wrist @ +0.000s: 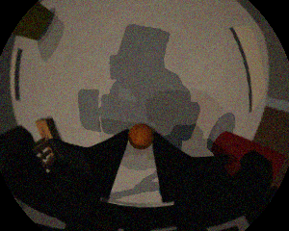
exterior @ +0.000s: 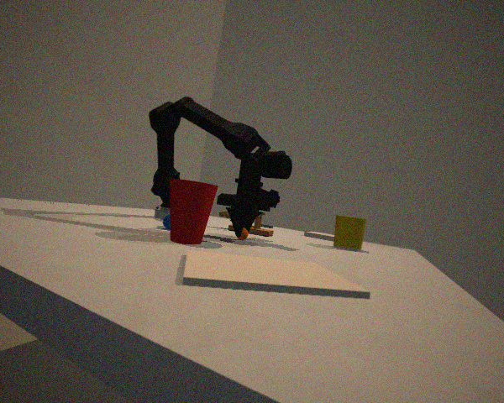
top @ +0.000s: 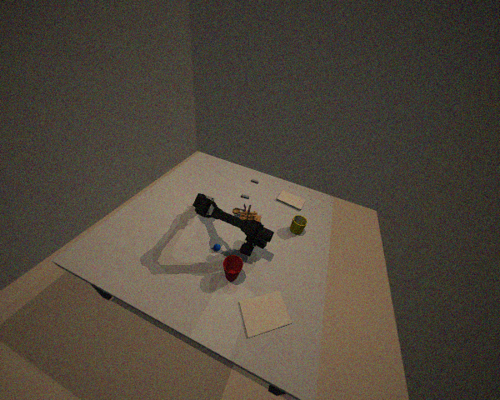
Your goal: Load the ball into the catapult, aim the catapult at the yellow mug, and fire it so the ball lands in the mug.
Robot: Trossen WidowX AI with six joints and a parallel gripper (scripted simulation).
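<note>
The wooden catapult lies 110 mm behind my gripper tip, 230 mm to the left of it and 40 mm above it. From my gripper tip the other things lie so: red cup: 30 mm behind, 190 mm to the right, 20 mm above; then orange ball: 10 mm above; then blue ball: 170 mm behind, 70 mm to the right, 10 mm above.
</note>
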